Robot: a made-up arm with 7 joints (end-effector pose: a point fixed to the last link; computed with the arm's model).
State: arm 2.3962 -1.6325 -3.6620 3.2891 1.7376 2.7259 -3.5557
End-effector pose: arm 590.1 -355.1 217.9 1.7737 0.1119 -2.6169
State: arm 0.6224 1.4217 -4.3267 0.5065 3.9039 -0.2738 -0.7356
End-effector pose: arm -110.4 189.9 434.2 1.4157 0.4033 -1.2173
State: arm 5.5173 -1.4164 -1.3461 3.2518 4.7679 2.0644 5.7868
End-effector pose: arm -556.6 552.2 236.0 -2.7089 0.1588 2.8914
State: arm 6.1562 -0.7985 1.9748 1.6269 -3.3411 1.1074 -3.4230
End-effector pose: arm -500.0 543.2 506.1 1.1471 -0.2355 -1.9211
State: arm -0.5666 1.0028 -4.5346 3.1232 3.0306 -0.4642 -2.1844
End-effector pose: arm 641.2 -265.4 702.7 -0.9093 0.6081 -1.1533
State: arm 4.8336 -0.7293 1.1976 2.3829 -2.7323 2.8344 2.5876
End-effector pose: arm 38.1 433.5 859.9 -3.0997 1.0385 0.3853
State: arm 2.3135 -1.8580 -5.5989 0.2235 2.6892 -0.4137 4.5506
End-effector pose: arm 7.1 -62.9 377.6 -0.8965 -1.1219 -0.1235
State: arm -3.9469 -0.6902 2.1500 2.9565 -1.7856 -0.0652 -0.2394
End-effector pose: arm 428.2 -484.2 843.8 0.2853 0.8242 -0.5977
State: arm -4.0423 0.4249 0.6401 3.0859 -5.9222 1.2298 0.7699
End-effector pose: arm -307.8 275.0 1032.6 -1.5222 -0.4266 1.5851
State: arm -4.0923 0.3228 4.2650 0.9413 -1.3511 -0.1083 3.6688
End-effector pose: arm 407.2 241.3 522.2 -2.0925 0.4204 -1.6784
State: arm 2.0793 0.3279 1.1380 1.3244 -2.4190 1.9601 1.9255
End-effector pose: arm -550.9 178.1 637.6 -0.2282 -0.9422 -1.3452
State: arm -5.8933 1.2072 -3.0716 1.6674 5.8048 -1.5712 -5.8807
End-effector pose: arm 459.8 112.3 755.2 1.2110 0.9529 1.1819
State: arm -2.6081 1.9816 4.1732 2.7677 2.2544 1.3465 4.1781
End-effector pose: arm -759.0 -302.3 -97.6 3.0994 -0.0263 -0.8376
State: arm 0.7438 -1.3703 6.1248 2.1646 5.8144 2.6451 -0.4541
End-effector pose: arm -276.9 -400.5 669.5 3.1169 -0.8275 0.5929
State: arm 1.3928 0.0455 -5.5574 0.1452 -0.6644 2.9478 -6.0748
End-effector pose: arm 5.8 123.5 421.1 0.1093 0.2834 -0.1324
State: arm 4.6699 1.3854 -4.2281 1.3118 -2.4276 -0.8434 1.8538
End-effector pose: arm 297.7 -261.1 572.7 -0.3244 -0.9883 -1.4829
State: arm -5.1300 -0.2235 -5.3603 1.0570 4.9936 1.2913 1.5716
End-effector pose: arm -192.8 405.5 573.0 2.0792 -1.1899 1.7480
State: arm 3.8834 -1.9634 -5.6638 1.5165 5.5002 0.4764 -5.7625
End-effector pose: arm 677.9 171.5 472.0 0.2221 0.1018 0.3120
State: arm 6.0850 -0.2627 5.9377 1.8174 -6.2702 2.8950 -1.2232
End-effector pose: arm 151.4 -140.1 769.8 -2.3193 0.1572 0.8092
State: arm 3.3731 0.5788 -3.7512 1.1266 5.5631 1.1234 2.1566
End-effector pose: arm 255.7 -266.4 674.3 -2.5190 -0.0827 -2.4119
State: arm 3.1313 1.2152 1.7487 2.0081 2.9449 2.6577 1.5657
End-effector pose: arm -653.3 -223.2 570.0 -1.7039 -1.0344 0.1707
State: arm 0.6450 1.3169 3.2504 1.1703 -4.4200 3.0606 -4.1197
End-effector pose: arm 336.4 97.4 667.6 2.8581 0.6233 -2.9249
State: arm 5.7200 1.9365 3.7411 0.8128 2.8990 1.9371 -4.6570
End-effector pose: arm 196.0 -476.9 504.4 -1.7784 0.6686 -2.6701
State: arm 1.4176 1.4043 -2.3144 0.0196 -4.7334 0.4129 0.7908
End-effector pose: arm 76.5 -87.9 375.2 -2.0229 0.0324 -2.9957
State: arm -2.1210 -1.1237 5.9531 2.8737 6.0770 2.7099 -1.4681
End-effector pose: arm 210.7 500.8 695.3 1.9519 -0.5414 -0.8926
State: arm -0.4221 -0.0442 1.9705 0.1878 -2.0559 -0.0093 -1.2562
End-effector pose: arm -71.1 186.8 235.5 -3.0806 0.1581 -1.4134
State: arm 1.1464 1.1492 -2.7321 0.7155 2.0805 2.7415 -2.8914
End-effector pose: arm 280.1 49.5 633.0 1.7455 -0.0388 2.5796
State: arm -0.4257 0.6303 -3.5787 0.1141 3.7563 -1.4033 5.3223
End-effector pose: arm -8.5 -30.7 429.8 2.0768 0.0773 -0.1222
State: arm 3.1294 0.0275 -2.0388 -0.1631 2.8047 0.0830 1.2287
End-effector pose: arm 21.8 -14.1 225.3 -3.0870 -0.0475 -2.9472
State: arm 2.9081 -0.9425 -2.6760 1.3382 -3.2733 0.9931 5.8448
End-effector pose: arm 674.6 99.4 111.7 -2.1502 1.4212 -1.9404
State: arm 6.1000 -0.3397 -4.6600 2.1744 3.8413 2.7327 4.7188
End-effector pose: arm -134.6 227.6 952.2 1.7299 0.2481 0.2476
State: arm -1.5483 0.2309 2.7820 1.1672 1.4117 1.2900 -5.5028
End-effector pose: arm 94.3 422.6 663.4 -1.7795 0.9289 0.8260
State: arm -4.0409 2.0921 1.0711 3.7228 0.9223 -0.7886 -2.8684
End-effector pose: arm -126.1 614.4 -28.6 1.8859 -0.2904 2.4006
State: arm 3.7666 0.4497 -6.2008 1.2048 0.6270 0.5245 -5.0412
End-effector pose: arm -494.4 -398.0 321.6 -2.8878 0.3860 2.1312
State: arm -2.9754 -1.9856 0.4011 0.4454 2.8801 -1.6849 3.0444
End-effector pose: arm 238.1 2.4 320.2 2.3515 -0.6644 -2.7470
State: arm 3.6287 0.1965 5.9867 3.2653 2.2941 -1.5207 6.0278
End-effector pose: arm -162.9 15.2 919.5 -1.4221 1.2257 1.0618
